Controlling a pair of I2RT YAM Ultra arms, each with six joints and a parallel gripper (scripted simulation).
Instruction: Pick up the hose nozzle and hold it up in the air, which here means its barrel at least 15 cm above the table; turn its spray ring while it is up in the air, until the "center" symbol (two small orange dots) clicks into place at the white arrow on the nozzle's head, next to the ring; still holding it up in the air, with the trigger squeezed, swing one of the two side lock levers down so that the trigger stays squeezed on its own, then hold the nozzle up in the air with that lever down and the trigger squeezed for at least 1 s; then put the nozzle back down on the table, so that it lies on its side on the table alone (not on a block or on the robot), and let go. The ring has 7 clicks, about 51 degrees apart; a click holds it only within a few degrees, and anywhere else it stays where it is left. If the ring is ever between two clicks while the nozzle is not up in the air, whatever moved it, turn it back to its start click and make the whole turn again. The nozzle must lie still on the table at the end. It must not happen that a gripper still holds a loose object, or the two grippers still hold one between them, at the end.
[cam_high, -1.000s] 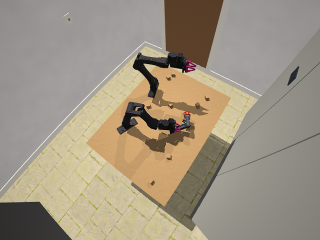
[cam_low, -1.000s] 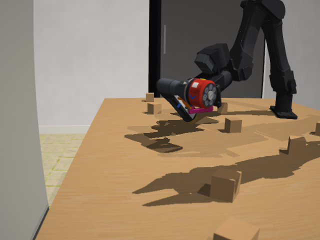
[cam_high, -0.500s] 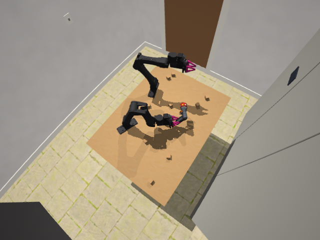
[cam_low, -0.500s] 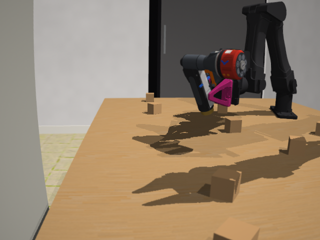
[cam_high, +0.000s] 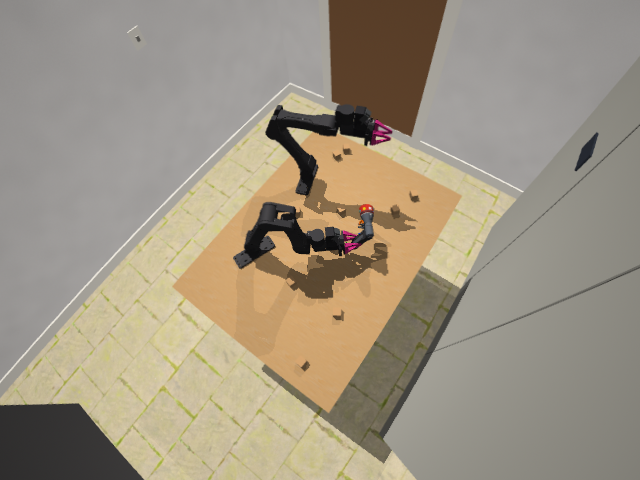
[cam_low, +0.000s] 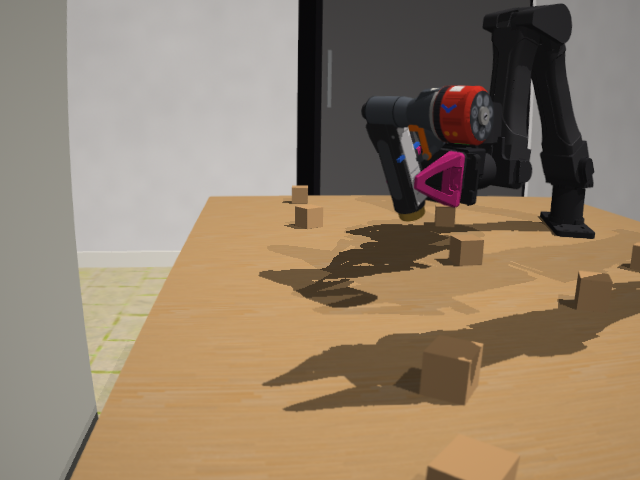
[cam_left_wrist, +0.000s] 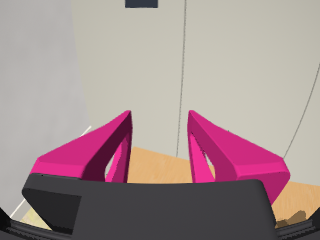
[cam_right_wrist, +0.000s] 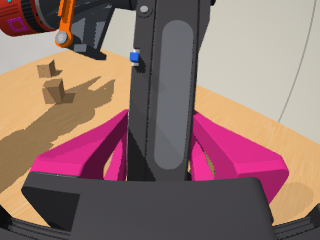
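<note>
Right now the red spray ring is 30 mm ahead of my left hand, 240 mm to the right of it and 210 mm below it.
</note>
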